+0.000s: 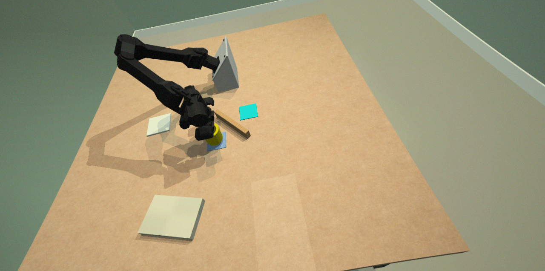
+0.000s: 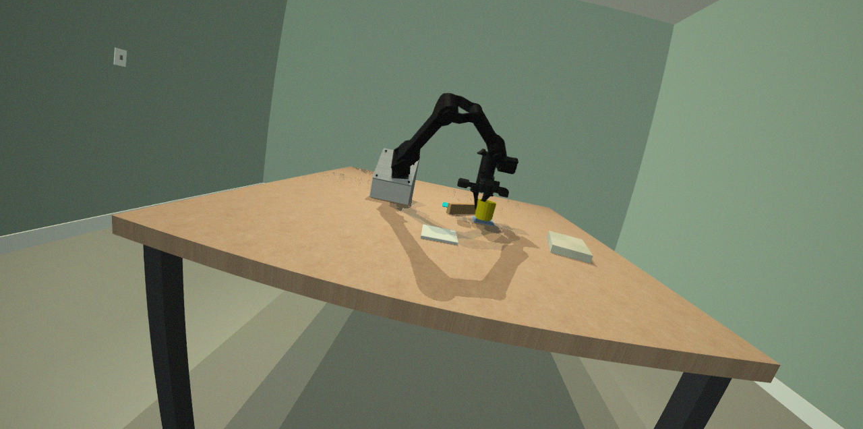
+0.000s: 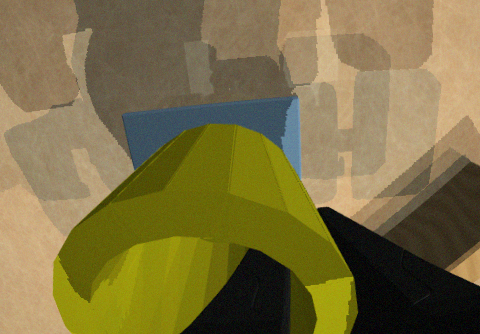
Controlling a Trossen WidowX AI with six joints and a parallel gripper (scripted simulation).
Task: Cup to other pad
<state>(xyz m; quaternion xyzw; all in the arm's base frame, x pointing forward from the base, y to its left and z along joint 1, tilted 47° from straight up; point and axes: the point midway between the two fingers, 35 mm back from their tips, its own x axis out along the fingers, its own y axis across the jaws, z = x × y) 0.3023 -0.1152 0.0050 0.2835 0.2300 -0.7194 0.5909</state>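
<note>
Right now my gripper tip is 4 cm short of the red marble and 2 cm above it. The rest, counted from my gripper tip: wooden bar 8 cm to the left, 3 cm below, 2 cm behind; then blue pad 5 cm below, 3 cm ahead; then yellow cup 2 cm ahead.
</note>
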